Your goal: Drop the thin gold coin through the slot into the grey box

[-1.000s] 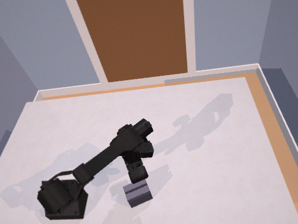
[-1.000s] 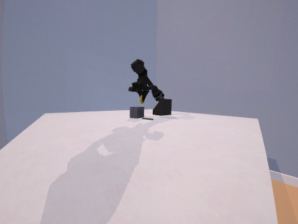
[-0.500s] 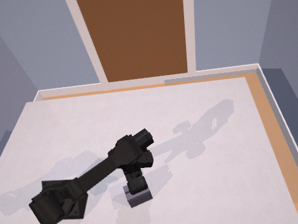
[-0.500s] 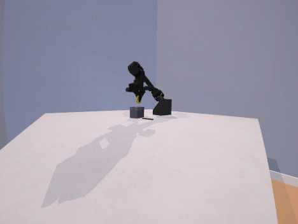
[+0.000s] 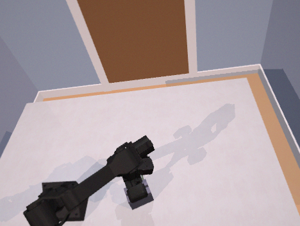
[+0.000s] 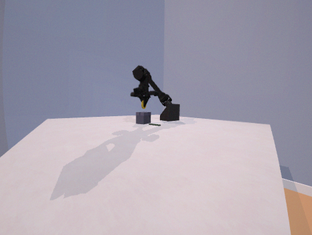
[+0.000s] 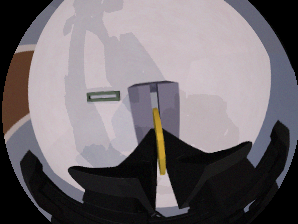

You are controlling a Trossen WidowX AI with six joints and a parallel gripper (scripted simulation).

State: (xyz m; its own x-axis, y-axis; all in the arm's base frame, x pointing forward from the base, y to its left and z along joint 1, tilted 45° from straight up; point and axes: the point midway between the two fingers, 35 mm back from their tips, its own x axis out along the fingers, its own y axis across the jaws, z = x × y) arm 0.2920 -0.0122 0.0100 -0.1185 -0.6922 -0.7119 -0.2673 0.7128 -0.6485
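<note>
My gripper tip is now 20 mm below the gold coin.
</note>
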